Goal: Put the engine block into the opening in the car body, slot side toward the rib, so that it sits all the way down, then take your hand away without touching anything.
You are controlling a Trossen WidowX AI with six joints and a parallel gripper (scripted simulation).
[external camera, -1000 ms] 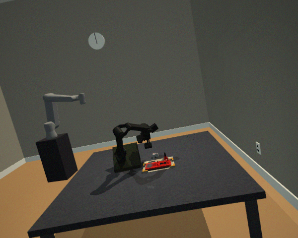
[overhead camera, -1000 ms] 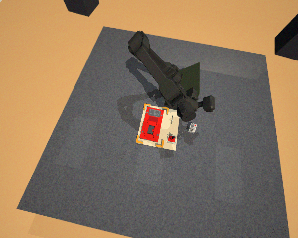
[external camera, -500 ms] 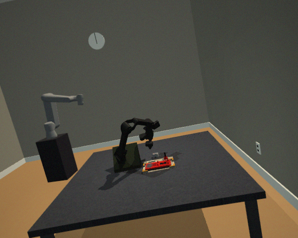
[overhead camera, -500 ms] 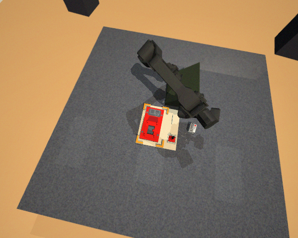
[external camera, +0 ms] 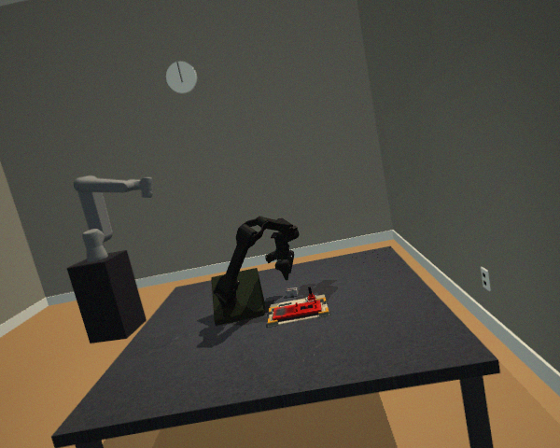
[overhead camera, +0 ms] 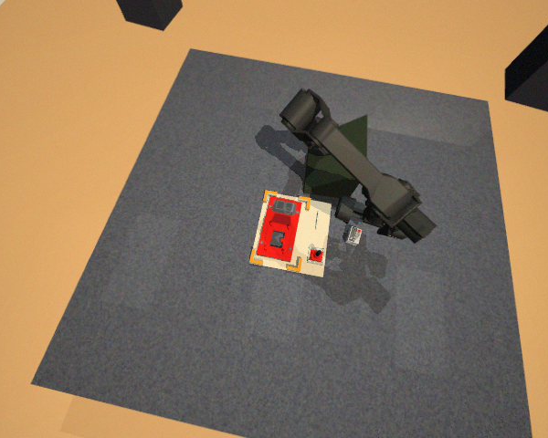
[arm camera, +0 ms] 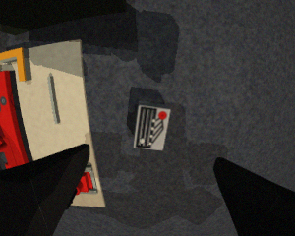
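The engine block is 80 mm below my gripper tip.
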